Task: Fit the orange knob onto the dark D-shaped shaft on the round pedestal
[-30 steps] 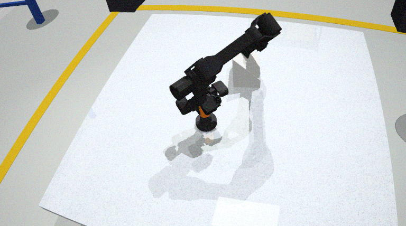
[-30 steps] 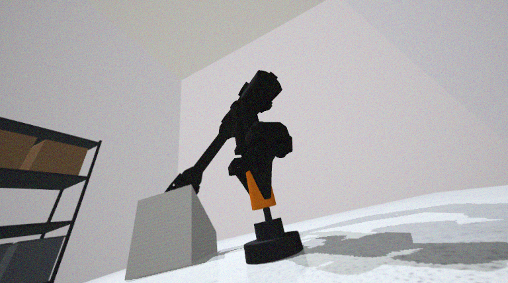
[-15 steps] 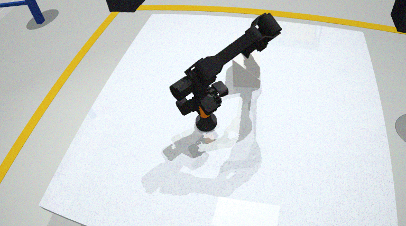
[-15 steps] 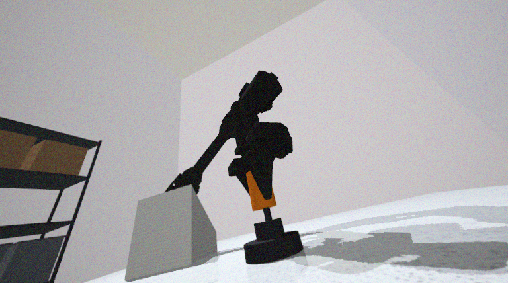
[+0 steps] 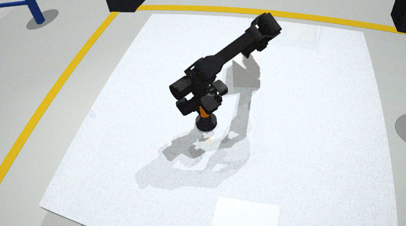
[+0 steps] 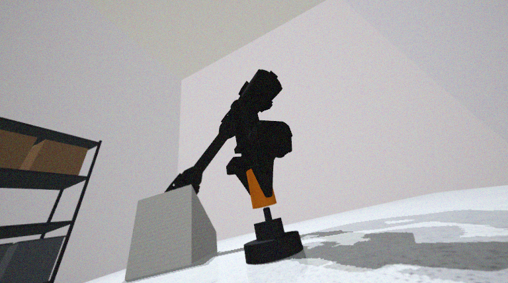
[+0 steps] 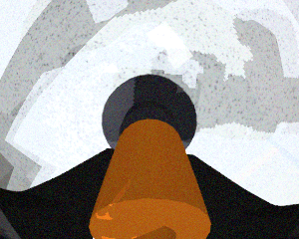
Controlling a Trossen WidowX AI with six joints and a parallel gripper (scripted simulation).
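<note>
Right now the orange knob is 2 cm above my gripper tip. From my gripper tip the other things lie so: round pedestal (4 cm below).
</note>
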